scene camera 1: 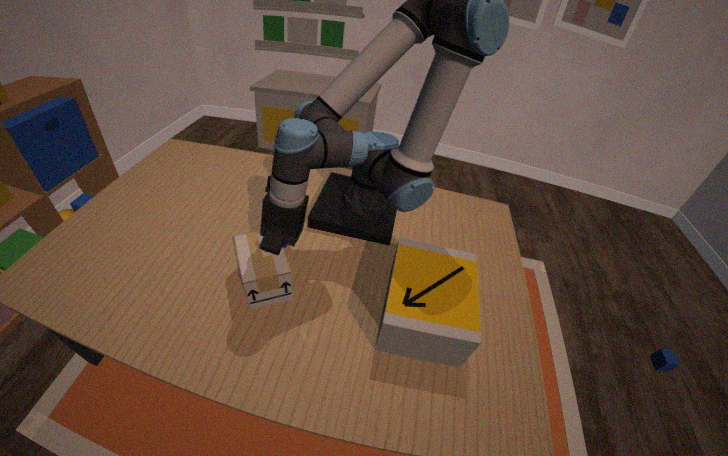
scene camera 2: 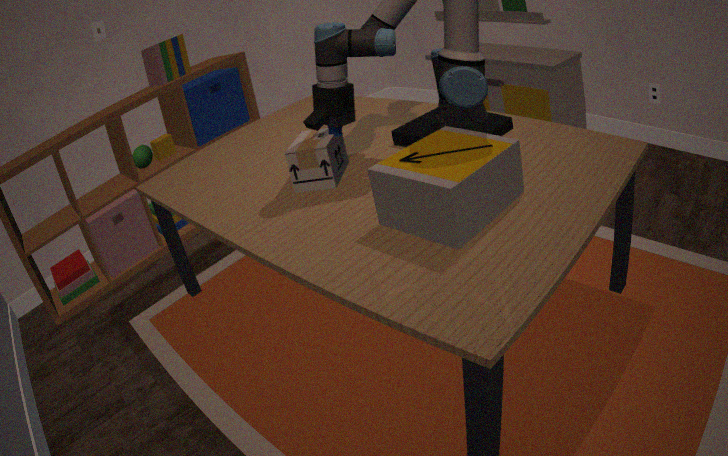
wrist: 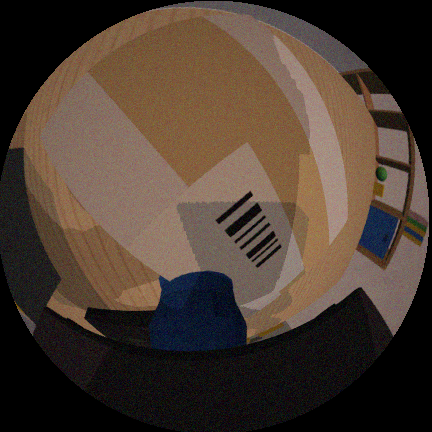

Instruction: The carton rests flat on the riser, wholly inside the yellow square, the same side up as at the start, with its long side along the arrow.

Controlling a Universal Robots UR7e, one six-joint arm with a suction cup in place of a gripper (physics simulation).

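The white carton (scene camera 1: 267, 271) (scene camera 2: 307, 155) (wrist: 210, 110), with brown tape and a barcode label on top, is left of the riser. Arrows on its side faces point up. The blue suction cup of my gripper (scene camera 1: 285, 245) (scene camera 2: 335, 130) (wrist: 197, 305) is pressed on its top at the label end, off centre, and holds it. I cannot tell whether its underside touches the table. The grey riser (scene camera 1: 427, 341) (scene camera 2: 416, 198) bears the yellow square (scene camera 1: 445, 314) (scene camera 2: 451, 167). The black arrow (scene camera 1: 435, 284) (scene camera 2: 456, 150) crosses the square diagonally in scene camera 1; the carton's long side is turned away from it.
The arm's black base (scene camera 1: 349, 225) (scene camera 2: 424, 126) stands behind, between the carton and the riser. The riser's raised walls face the carton's side. The wooden table (scene camera 1: 311, 375) (scene camera 2: 300, 236) has its front edge before both. A shelf unit (scene camera 2: 244, 80) stands beyond the left edge.
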